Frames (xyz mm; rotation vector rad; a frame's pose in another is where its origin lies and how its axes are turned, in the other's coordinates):
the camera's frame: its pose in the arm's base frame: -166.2 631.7 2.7 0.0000 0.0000 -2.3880
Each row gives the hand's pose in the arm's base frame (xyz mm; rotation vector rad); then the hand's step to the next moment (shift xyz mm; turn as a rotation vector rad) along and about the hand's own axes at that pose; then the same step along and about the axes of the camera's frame.
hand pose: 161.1 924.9 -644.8 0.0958 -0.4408 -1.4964
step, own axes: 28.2 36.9 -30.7 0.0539 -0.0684 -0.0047
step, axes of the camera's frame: -12.2 53.4 -9.7 0.0859 0.0009 -0.0148
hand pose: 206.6 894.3 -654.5 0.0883 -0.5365 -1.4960
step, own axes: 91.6 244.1 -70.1 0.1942 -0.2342 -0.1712
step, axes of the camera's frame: -125.6 232.2 56.7 0.2850 0.0813 -0.1844
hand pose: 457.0 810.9 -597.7 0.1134 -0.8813 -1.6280
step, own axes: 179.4 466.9 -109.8 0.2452 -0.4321 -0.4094
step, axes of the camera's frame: -139.4 413.1 268.7 0.4297 0.1647 -0.4502
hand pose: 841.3 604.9 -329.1 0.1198 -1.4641 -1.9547
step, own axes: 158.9 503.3 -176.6 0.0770 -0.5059 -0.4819
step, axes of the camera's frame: 66.6 349.9 427.6 0.3057 0.2184 -0.5941
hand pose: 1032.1 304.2 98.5 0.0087 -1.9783 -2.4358
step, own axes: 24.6 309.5 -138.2 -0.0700 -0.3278 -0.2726
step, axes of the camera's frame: 153.5 128.7 274.5 0.0837 0.1945 -0.3766
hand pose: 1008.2 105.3 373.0 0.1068 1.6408 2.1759
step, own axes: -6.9 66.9 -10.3 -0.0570 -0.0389 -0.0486
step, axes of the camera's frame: 29.4 9.0 60.7 0.0034 0.0738 -0.0407
